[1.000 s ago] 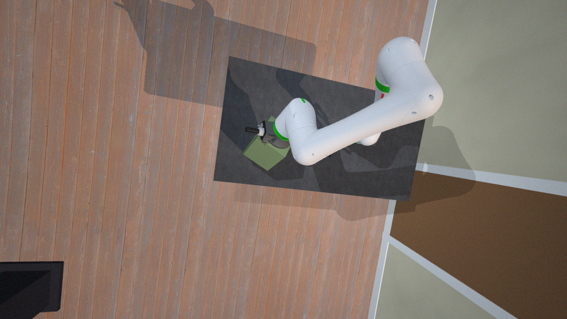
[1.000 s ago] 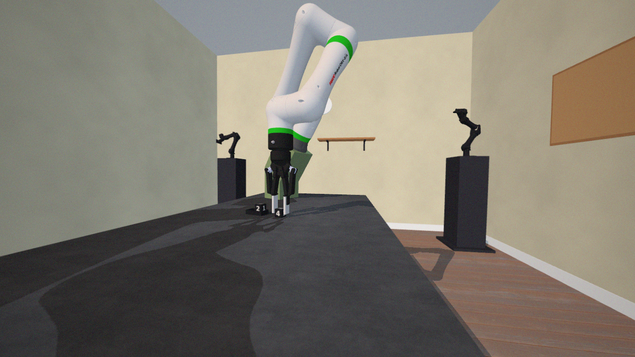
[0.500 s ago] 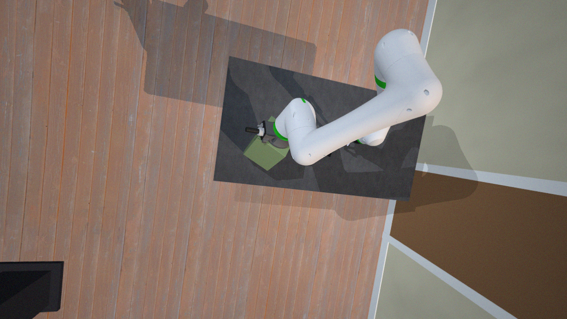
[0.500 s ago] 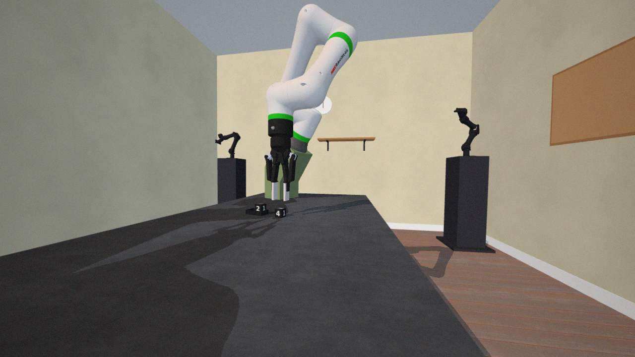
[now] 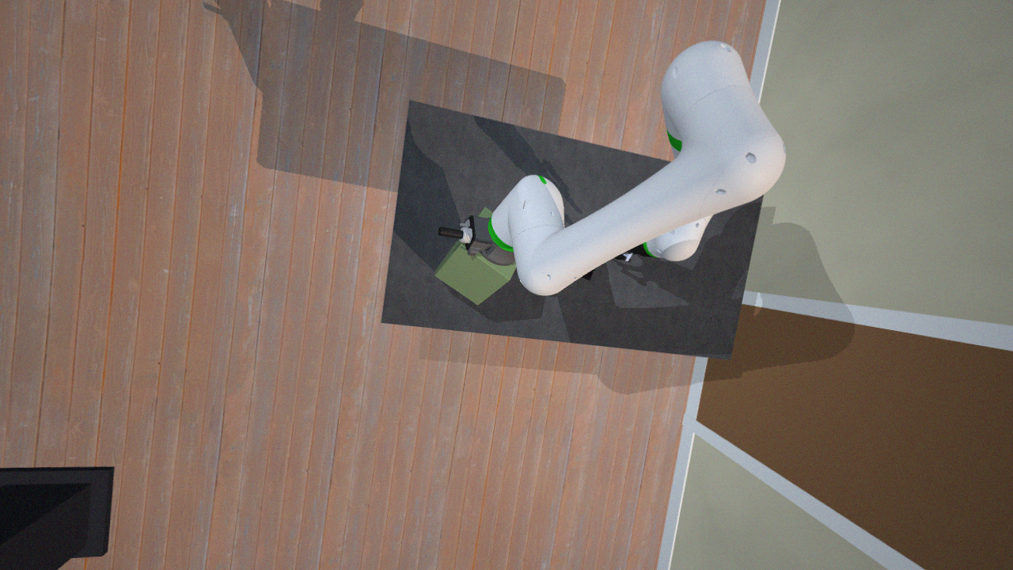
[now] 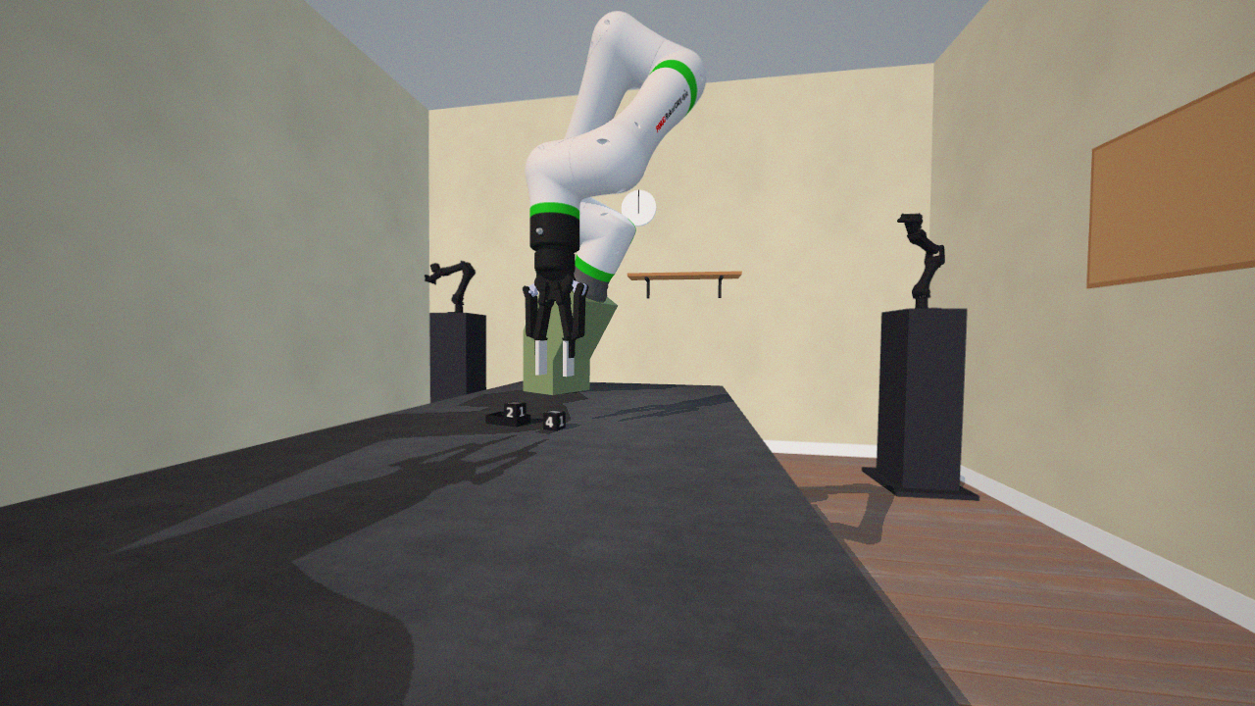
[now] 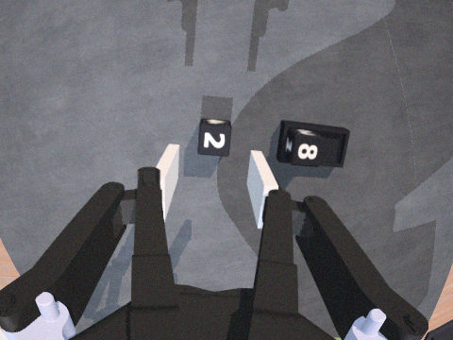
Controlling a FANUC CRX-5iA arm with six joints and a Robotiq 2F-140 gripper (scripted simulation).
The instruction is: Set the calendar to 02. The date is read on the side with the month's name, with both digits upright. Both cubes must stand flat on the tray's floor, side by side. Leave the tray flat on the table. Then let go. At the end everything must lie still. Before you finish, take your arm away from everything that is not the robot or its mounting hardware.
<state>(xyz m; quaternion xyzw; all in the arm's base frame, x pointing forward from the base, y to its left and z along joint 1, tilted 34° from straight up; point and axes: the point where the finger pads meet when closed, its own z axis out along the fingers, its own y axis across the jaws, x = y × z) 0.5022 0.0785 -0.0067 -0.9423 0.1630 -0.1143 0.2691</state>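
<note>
The black tray is 120 mm below my hand, 110 mm to the right of it and 30 mm behind it. The rest, counted from my hand: black number cube 120 mm below.
</note>
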